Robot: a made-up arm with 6 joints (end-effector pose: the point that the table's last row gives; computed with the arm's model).
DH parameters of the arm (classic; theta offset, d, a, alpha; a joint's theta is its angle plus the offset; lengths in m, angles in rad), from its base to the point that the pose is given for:
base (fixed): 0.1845 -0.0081 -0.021 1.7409
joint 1: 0 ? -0.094 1.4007
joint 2: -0.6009 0 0.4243 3.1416
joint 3: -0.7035 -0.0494 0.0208 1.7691
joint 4: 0 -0.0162 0.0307 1.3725
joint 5: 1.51 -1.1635 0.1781 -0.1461
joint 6: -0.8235 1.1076 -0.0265 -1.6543
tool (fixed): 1.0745 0.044 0 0
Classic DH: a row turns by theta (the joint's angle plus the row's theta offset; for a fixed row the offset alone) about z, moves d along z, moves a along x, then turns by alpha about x.
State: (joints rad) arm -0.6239 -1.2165 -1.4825 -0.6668 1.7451 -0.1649
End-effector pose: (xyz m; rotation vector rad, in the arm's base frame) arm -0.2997 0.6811 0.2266 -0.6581 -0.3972 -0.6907
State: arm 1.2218 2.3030 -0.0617 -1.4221 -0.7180 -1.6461
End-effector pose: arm -0.0241 -0.2155 -0.4579 -1.1343 1.6720 -1.1423
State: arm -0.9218 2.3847 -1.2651 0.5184 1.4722 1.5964
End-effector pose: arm 0.0157 -0.5600 0.0990 0.4242 0.0510 -0.3070
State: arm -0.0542 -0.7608 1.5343 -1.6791 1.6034 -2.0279
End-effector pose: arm -0.2490 0.4725 0.1746 0.0279 1.7881 1.5143
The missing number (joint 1, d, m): -0.094
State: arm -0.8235 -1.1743 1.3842 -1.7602 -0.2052 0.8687
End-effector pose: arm -0.3450 0.6661 0.1917 0.3446 1.0584 2.5875
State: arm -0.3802 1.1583 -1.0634 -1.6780 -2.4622 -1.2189
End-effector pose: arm 0.2703 -0.2170 -0.4299 -1.9065 1.2293 -1.7105
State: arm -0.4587 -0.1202 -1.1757 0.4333 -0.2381 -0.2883
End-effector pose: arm -0.1566 0.3696 0.0086 0.3796 -1.0002 0.1147
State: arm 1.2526 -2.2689 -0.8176 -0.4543 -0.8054 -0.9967
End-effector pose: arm -0.0936 0.3210 -0.1816 0.2862 1.3232 2.0885
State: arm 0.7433 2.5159 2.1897 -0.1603 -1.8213 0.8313
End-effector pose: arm -0.0206 -0.5363 -0.0527 1.0656 -1.2701 1.2184
